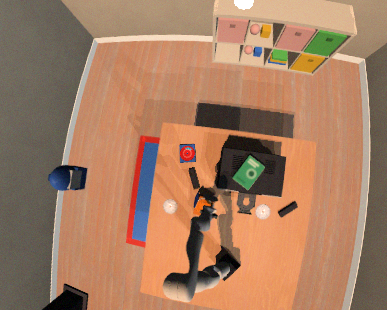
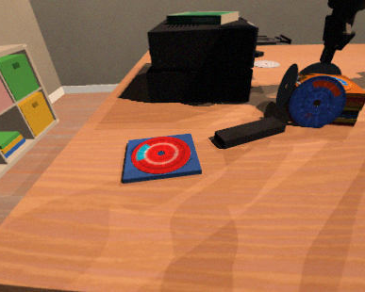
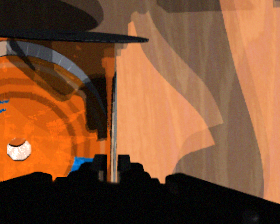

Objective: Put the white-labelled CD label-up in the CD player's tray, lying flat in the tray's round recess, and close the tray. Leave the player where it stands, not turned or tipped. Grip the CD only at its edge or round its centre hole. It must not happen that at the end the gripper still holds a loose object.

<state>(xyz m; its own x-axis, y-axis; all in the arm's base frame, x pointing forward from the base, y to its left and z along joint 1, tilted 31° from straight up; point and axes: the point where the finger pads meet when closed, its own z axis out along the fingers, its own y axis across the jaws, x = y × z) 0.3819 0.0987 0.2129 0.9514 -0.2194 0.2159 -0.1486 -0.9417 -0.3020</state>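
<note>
My hand is 7 cm above the cd and 1 cm to the left of it. Also, from my hand: green book 32 cm ahead, 20 cm to the right, 8 cm above.
</note>
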